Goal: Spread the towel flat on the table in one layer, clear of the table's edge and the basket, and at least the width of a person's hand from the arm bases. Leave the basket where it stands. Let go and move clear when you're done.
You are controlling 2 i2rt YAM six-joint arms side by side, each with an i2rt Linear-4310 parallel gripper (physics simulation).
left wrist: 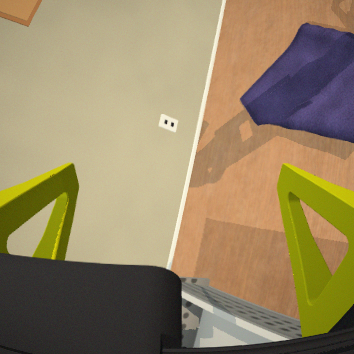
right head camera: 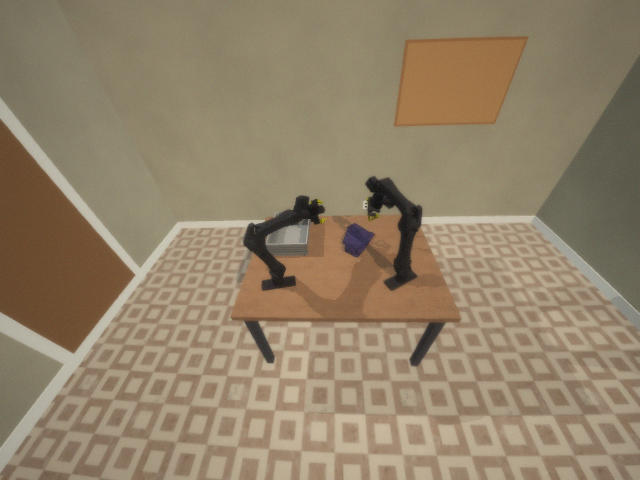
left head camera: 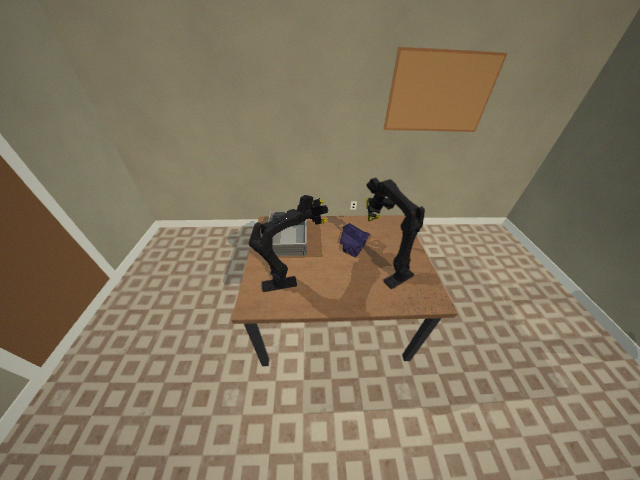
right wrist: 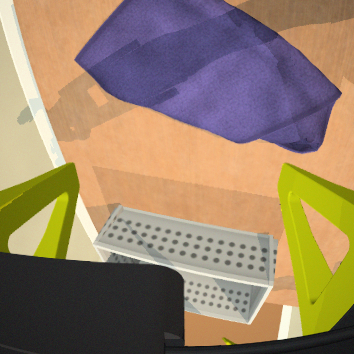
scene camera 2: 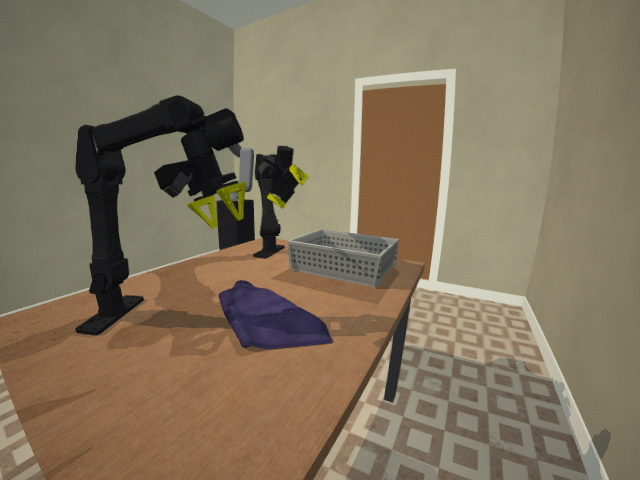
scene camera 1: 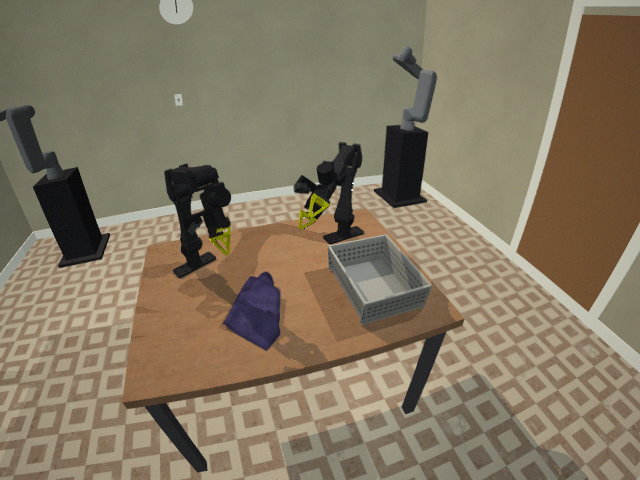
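The purple towel (left head camera: 354,240) (right head camera: 357,239) (scene camera 1: 256,312) (scene camera 2: 273,320) (left wrist: 310,85) (right wrist: 210,80) lies on the table in a compact, uneven shape with creases and a folded corner, apart from the basket and the arm bases. The grey basket (left head camera: 293,249) (scene camera 1: 398,307) (scene camera 2: 336,262) (right wrist: 190,245) stands to its right in scene camera 1. My left gripper (left head camera: 325,210) (scene camera 1: 308,221) (scene camera 2: 290,189) (left wrist: 177,174) is open and empty, raised off to the towel's basket side. My right gripper (left head camera: 370,212) (scene camera 1: 223,249) (scene camera 2: 227,223) (right wrist: 178,173) is open and empty, high above the table; neither touches the towel.
The wooden table (left head camera: 330,304) (scene camera 1: 175,351) (scene camera 2: 155,403) carries both arm bases (scene camera 1: 194,264) (scene camera 1: 344,235). The basket stands near a side edge. Two grey arms on black pedestals (scene camera 1: 69,222) (scene camera 1: 405,165) stand on the floor behind the table in scene camera 1.
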